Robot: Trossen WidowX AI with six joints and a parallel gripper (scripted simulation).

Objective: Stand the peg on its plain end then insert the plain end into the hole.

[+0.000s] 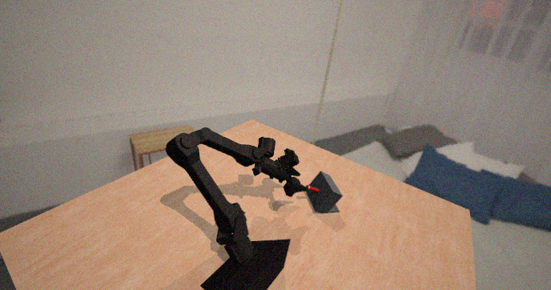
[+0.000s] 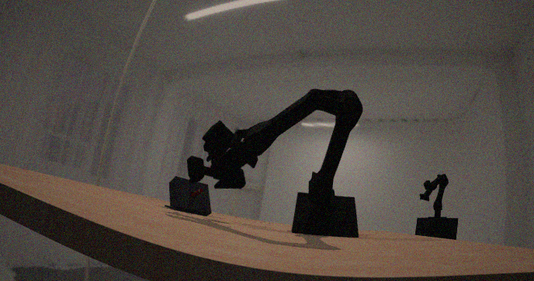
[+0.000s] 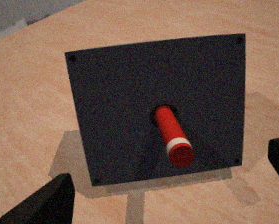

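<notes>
Right now the red peg is 2 cm ahead of my gripper tip, 3 cm to the right of it and 3 cm below it. The rest, counted from my gripper tip: sloped panel (6 cm ahead, 7 cm to the right, 5 cm below).
</notes>
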